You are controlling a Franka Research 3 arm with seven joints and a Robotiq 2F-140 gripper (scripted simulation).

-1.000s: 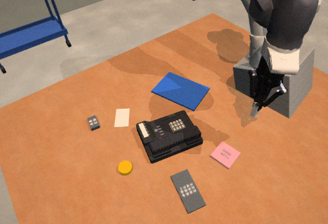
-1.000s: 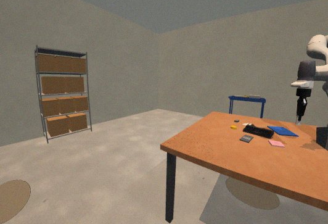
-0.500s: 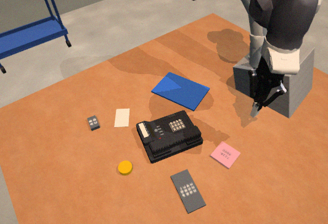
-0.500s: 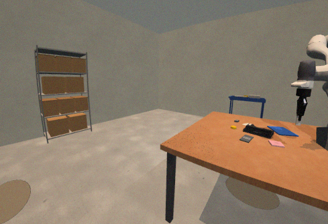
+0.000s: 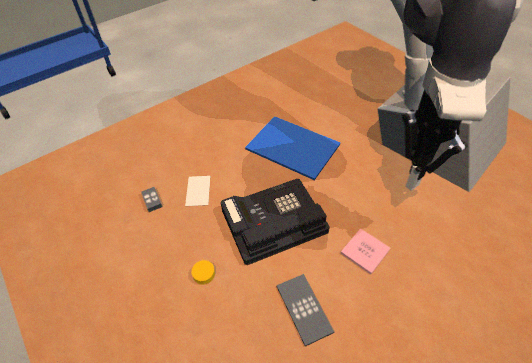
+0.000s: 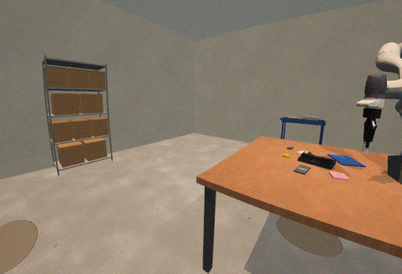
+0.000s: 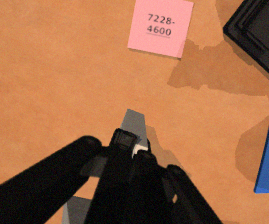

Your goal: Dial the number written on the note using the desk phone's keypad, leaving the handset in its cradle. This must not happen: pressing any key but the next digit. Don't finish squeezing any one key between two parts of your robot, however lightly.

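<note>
My hand is 220 mm short of the handset, 160 mm above it and 150 mm to the left of it. Round my hand: yellow disc (430 mm ahead, 190 mm to the right, 190 mm below); then blue pad (370 mm to the right, 200 mm below, 10 mm ahead); then grey keypad slab (300 mm ahead, 200 mm below, 10 mm to the left).
</note>
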